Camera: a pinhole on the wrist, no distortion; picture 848 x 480 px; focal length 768.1 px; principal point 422.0 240.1 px. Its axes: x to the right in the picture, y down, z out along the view. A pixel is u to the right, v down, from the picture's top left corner.
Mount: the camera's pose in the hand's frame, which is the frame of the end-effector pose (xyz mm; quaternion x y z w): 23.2 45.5 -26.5 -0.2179 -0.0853 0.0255 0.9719
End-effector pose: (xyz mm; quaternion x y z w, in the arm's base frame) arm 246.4 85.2 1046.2 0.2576 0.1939 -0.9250 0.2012
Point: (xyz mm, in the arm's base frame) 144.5 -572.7 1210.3
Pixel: 752.5 450.0
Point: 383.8 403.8 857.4
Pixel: behind the camera
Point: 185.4 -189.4 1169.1
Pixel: 643.8 229.1
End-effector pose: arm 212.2 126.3 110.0 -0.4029 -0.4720 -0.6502 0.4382
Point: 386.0 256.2 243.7
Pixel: 652.6 349.6
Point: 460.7 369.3 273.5
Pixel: 585.7 310.0
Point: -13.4 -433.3 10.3
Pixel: behind the camera
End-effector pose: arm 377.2 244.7 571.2 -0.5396 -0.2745 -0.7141 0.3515
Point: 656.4 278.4 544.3
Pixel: 260.1 396.4
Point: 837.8 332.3 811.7
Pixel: 746.4 343.0
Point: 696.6 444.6 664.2
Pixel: 499.6 72.9
